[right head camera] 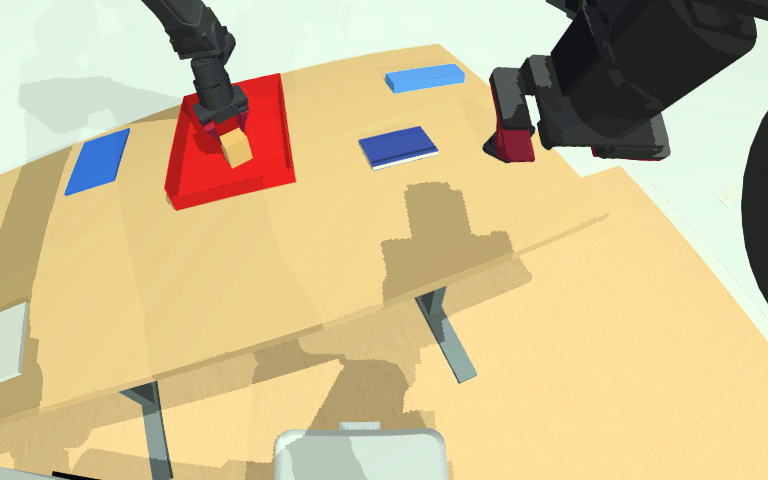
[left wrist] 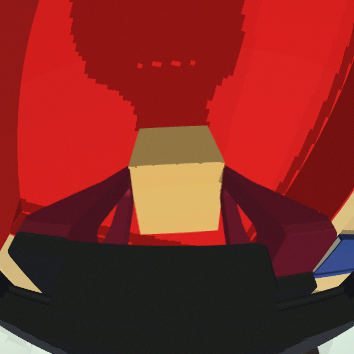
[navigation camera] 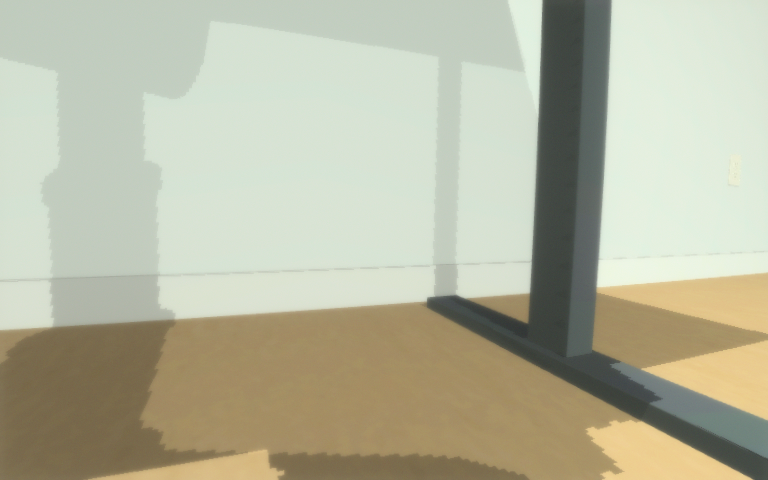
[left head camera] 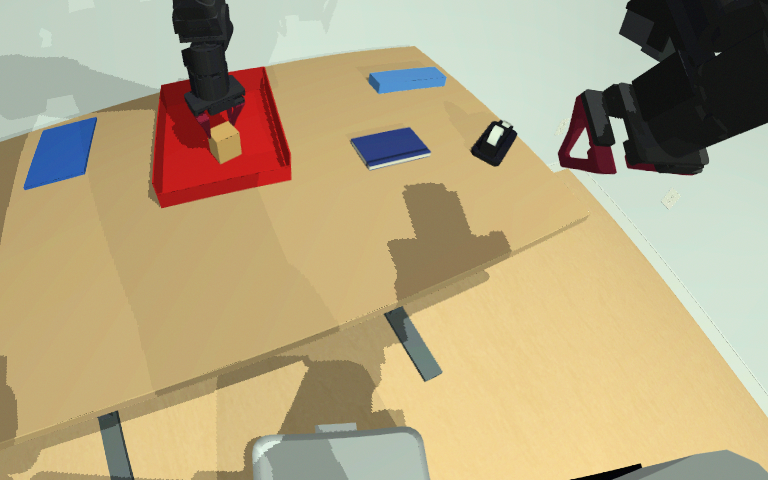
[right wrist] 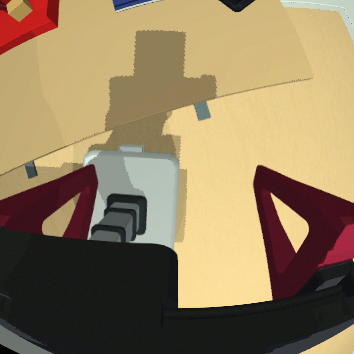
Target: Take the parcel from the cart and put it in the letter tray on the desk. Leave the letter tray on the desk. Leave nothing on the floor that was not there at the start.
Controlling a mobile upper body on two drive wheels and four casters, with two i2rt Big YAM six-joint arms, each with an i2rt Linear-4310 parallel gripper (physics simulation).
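Frame: origin at the left arm's base, x ahead, y left, z up, level; centimetres.
Where they show: left gripper, fingertip midpoint: (right head camera: pixel 231 137) (left wrist: pixel 176 174) (left head camera: pixel 220 131) (right wrist: pixel 14 1); right gripper, fingertip midpoint: (right head camera: pixel 548 149) (left head camera: pixel 595 161) (right wrist: pixel 175 173).
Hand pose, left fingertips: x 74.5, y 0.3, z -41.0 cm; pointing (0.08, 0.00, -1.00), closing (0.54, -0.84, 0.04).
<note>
After its pixels a point has its place.
The parcel (left head camera: pixel 225 143) @[z -41.3, x 70.9, y -1.3 cm] is a small tan box. My left gripper (left head camera: pixel 218 121) @[z -41.0, x 74.5, y 0.3 cm] is shut on it and holds it inside the red letter tray (left head camera: pixel 218 135) on the desk, low over the tray floor; whether it touches the floor I cannot tell. In the left wrist view the parcel (left wrist: pixel 177 182) @[z -40.1, x 74.5, y 0.3 cm] sits between the dark red fingers with the tray (left wrist: pixel 246 88) @[z -45.7, x 80.8, y -1.8 cm] all around it. The right head view shows the parcel (right head camera: pixel 236 148) @[z -41.3, x 71.1, y -1.6 cm] over the tray (right head camera: pixel 229 142) @[z -40.1, x 71.8, y -0.2 cm] too. My right gripper (left head camera: pixel 601 144) @[z -13.2, x 34.9, y -44.6 cm] is open and empty, raised off the desk's right edge.
On the desk lie a dark blue notebook (left head camera: pixel 391 147) @[z -44.8, x 73.0, y -34.2 cm], a light blue block (left head camera: pixel 407 79) @[z -43.0, x 98.9, y -42.1 cm], a black tape dispenser (left head camera: pixel 494 142) @[z -41.0, x 71.8, y -55.7 cm] and a blue sheet (left head camera: pixel 76 147) @[z -45.2, x 78.5, y 37.5 cm] at the left edge. Grey desk legs (navigation camera: pixel 568 180) @[z -113.9, x 84.1, y -49.2 cm] stand on the wooden floor; my grey base (left head camera: pixel 337 454) @[z -115.0, x 24.7, y -21.9 cm] is at the desk's front.
</note>
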